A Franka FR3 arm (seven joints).
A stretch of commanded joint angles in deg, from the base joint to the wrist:
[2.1 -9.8 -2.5 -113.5 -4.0 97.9 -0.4]
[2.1 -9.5 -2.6 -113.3 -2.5 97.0 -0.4]
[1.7 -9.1 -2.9 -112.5 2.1 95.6 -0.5]
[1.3 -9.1 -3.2 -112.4 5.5 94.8 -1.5]
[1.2 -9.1 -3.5 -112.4 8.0 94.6 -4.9]
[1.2 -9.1 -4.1 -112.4 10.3 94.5 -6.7]
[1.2 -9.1 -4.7 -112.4 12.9 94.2 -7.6]
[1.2 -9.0 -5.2 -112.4 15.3 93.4 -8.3]
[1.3 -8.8 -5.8 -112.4 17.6 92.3 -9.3]
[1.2 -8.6 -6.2 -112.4 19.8 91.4 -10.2]
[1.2 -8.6 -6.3 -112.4 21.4 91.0 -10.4]
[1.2 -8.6 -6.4 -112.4 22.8 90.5 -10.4]
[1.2 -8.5 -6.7 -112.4 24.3 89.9 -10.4]
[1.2 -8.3 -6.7 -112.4 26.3 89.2 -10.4]
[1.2 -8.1 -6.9 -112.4 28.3 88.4 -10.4]
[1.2 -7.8 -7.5 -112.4 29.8 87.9 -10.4]
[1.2 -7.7 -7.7 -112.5 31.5 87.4 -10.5]
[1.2 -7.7 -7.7 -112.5 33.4 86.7 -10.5]
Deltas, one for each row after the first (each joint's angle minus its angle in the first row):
[0.0 0.3 -0.1 0.2 1.5 -0.9 0.0]
[-0.4 0.7 -0.4 1.0 6.1 -2.3 -0.1]
[-0.8 0.7 -0.7 1.1 9.5 -3.1 -1.1]
[-0.9 0.7 -1.0 1.1 12.0 -3.3 -4.5]
[-0.9 0.7 -1.6 1.1 14.3 -3.4 -6.3]
[-0.9 0.7 -2.2 1.1 16.9 -3.7 -7.2]
[-0.9 0.8 -2.7 1.1 19.3 -4.5 -7.9]
[-0.8 1.0 -3.3 1.1 21.6 -5.6 -8.9]
[-0.9 1.2 -3.7 1.1 23.8 -6.5 -9.8]
[-0.9 1.2 -3.8 1.1 25.4 -6.9 -10.0]
[-0.9 1.2 -3.9 1.1 26.8 -7.4 -10.0]
[-0.9 1.3 -4.2 1.1 28.3 -8.0 -10.0]
[-0.9 1.5 -4.2 1.1 30.3 -8.7 -10.0]
[-0.9 1.7 -4.4 1.1 32.3 -9.5 -10.0]
[-0.9 2.0 -5.0 1.1 33.8 -10.0 -10.0]
[-0.9 2.1 -5.2 1.0 35.5 -10.5 -10.1]
[-0.9 2.1 -5.2 1.0 37.4 -11.2 -10.1]

